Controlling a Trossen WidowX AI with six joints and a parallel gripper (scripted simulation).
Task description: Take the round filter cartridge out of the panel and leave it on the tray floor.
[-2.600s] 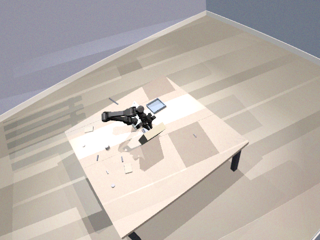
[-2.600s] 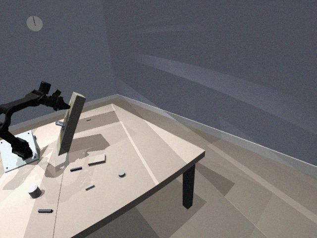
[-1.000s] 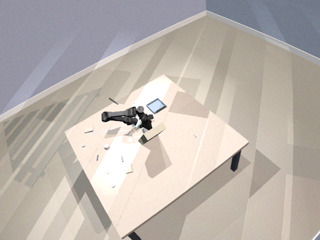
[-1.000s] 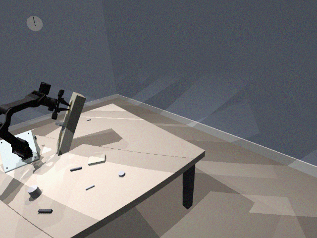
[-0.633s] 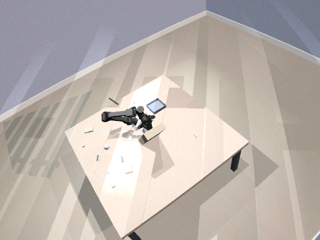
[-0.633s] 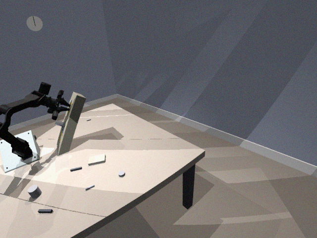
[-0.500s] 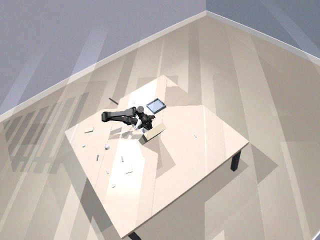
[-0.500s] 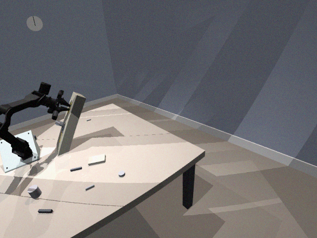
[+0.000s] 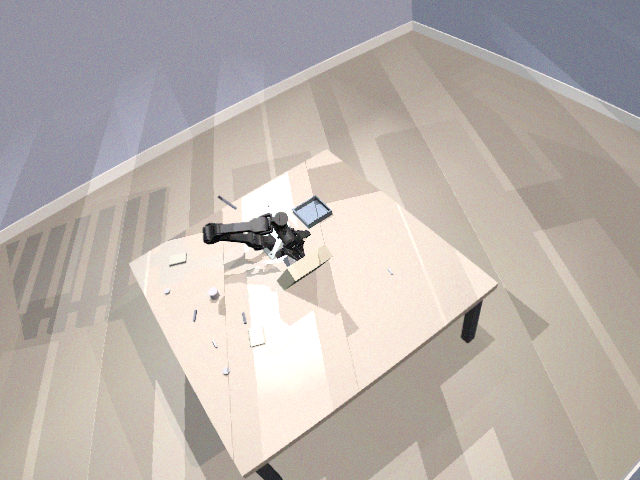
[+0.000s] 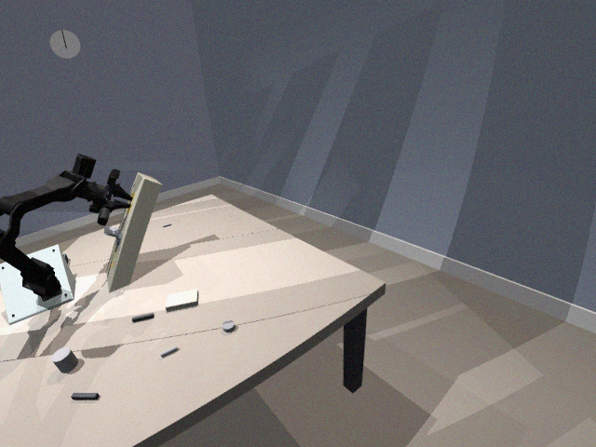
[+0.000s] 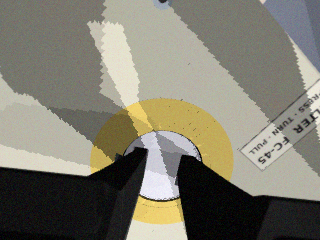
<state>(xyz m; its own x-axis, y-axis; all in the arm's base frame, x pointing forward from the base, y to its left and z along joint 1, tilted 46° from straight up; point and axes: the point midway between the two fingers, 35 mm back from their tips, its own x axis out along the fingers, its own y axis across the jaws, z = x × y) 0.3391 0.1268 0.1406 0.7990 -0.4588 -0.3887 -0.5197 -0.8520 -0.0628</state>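
The round grey filter cartridge lies 1 cm ahead of my gripper tip. From my gripper tip the other things lie so: tan service panel 4 cm behind, 8 cm below; then blue-grey tray 41 cm behind, 30 cm to the left, 23 cm below.
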